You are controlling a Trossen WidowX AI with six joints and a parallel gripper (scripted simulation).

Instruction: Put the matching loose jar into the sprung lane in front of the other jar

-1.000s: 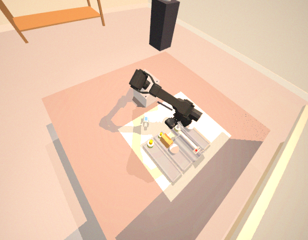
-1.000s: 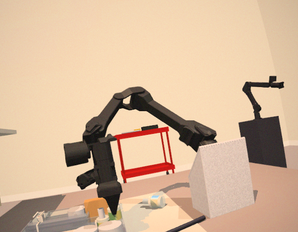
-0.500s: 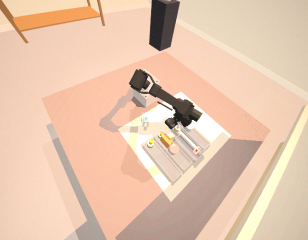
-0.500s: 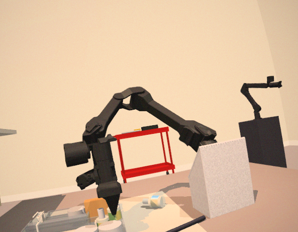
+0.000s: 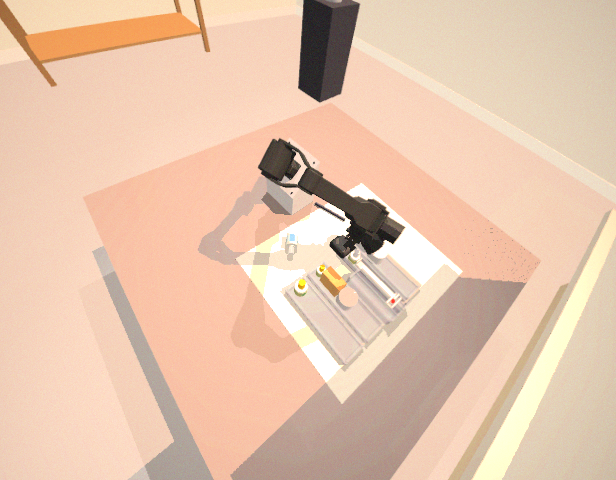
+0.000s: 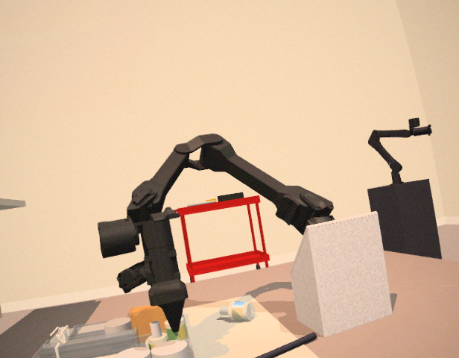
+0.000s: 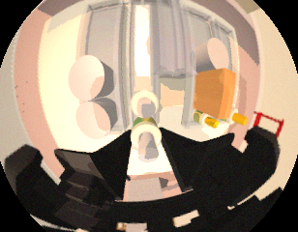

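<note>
My gripper tip is 13 cm to the left of the box, 5 cm short of it and 2 cm above it. The rest, counted from my gripper tip: black rod: 17 cm behind, 9 cm to the left, 5 cm below; then red mark: 22 cm ahead, 5 cm to the right, 1 cm above.
</note>
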